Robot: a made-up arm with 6 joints. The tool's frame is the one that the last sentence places.
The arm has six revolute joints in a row. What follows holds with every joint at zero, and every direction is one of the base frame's. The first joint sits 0.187 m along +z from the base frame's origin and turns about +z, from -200 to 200 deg. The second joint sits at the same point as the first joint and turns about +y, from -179.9 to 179.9 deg. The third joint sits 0.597 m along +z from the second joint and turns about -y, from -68 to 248 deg. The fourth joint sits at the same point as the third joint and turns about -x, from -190 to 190 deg. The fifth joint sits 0.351 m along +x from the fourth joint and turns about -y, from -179.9 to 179.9 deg. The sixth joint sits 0.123 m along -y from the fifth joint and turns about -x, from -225 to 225 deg. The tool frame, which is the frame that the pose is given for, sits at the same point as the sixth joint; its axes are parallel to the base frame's.
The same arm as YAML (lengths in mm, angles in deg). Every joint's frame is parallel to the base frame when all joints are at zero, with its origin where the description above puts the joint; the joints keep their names.
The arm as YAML. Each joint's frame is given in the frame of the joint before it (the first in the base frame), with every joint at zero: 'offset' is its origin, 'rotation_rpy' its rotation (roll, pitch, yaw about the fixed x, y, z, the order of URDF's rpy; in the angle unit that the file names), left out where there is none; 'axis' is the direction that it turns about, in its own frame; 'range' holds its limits. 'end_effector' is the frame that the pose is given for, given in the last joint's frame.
length_unit: mm
angle_unit: deg
chain:
  - id: joint 1
    offset: [0.0, 0.0, 187.0]
    axis: "+z"
    range: [-200.0, 200.0]
  - id: joint 2
    offset: [0.0, 0.0, 0.0]
    axis: "+y"
    range: [-179.9, 179.9]
  - id: joint 3
    offset: [0.0, 0.0, 597.0]
    axis: "-y"
    range: [-68.0, 248.0]
  - id: joint 4
    offset: [0.0, 0.0, 0.0]
    axis: "-x"
    range: [-190.0, 190.0]
  - id: joint 5
    offset: [351.0, 0.0, 0.0]
    axis: "-y"
    range: [-179.9, 179.9]
  - id: joint 6
    offset: [0.0, -123.0, 0.0]
    axis: "-x"
    range: [-225.0, 225.0]
end_effector:
  offset: [0.0, 0.0, 0.0]

